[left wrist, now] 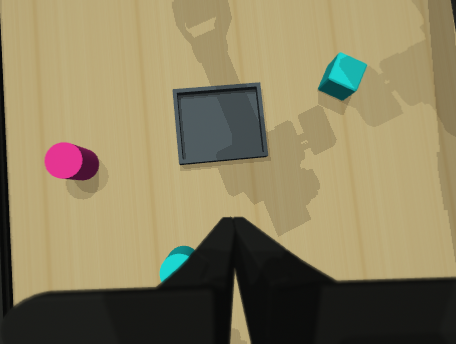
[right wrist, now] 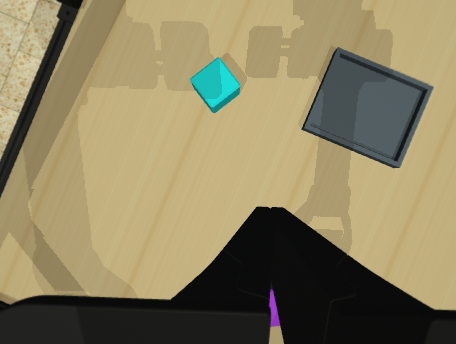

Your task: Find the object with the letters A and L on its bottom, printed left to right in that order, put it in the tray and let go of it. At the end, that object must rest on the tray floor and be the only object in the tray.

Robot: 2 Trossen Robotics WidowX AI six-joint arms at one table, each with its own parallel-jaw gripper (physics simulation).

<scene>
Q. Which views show my right gripper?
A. The right wrist view only.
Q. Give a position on a dark grey tray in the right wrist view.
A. At 363,106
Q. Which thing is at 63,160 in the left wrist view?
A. A magenta cylinder.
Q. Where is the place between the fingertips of my left gripper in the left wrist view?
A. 232,227
</scene>
